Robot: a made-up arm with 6 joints.
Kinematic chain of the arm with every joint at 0, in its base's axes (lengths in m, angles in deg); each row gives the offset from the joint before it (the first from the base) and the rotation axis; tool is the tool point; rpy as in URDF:
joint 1: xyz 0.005 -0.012 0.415 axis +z
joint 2: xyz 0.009 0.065 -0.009 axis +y
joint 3: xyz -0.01 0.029 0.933 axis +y
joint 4: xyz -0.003 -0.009 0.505 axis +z
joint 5: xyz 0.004 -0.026 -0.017 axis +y
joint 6: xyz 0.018 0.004 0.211 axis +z
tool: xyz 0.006 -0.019 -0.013 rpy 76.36 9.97 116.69
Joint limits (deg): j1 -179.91..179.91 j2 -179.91..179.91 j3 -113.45..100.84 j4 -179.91..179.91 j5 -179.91..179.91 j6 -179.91..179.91
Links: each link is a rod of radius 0.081 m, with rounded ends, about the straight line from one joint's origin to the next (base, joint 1, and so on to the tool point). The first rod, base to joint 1, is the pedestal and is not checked.
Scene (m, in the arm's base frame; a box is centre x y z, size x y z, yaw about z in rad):
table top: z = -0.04
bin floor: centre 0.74 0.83 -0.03 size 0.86 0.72 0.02 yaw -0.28
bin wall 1: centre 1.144 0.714 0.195 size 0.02 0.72 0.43 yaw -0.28
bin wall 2: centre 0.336 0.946 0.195 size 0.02 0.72 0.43 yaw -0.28
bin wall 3: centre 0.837 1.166 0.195 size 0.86 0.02 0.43 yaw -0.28
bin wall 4: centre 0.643 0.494 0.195 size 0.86 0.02 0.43 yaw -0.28
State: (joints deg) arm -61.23 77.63 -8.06 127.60 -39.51 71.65
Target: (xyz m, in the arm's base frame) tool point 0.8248 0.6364 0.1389
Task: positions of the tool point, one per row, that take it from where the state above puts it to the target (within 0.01 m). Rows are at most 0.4 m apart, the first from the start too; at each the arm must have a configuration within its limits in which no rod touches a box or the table.
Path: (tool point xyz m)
1: 1.0772 -1.1389 0.7596
2: 1.2888 -0.8292 0.7357
3: 1.3953 -0.4764 0.7115
4: 1.3892 -0.1183 0.6896
5: 1.2773 0.2067 0.6712
6: 1.0792 0.4659 0.6584
7: 0.8248 0.6364 0.6525
8: 0.8498 0.6554 0.3960
9: 0.8247 0.6364 0.1389

